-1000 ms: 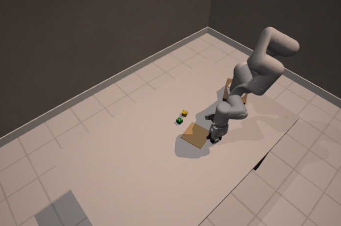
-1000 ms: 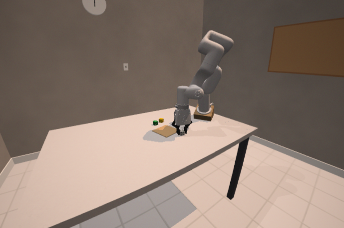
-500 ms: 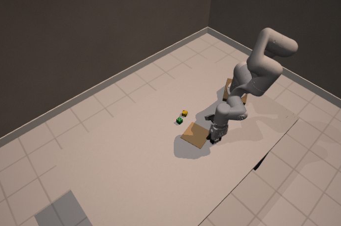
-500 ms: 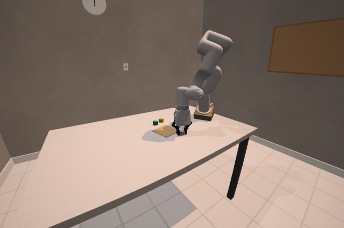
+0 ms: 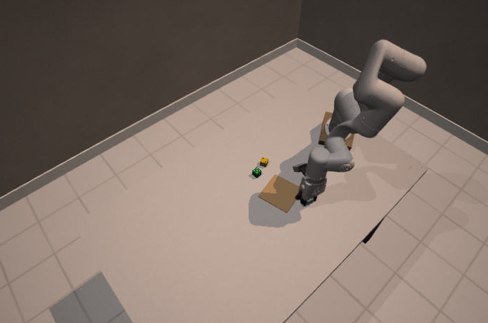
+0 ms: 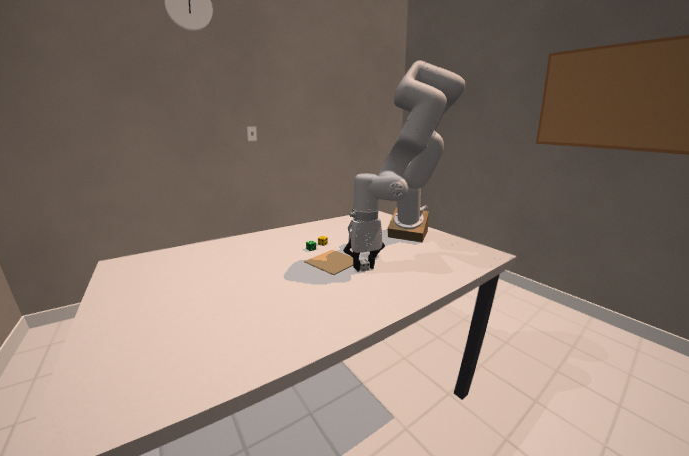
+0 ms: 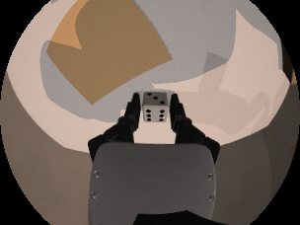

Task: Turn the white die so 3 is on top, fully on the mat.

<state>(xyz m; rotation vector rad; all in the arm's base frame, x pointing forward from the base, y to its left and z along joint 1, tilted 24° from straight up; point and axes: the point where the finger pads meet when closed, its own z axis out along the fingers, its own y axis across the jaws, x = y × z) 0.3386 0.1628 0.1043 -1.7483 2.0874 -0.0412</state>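
Now: the white die 10 mm below my hand. From my hand the other things lie so: yellow die: 260 mm to the right, 30 mm ahead, 10 mm below; then green die: 230 mm to the right, 90 mm ahead, 10 mm below; then mat: 100 mm to the right, 70 mm ahead, 20 mm below.
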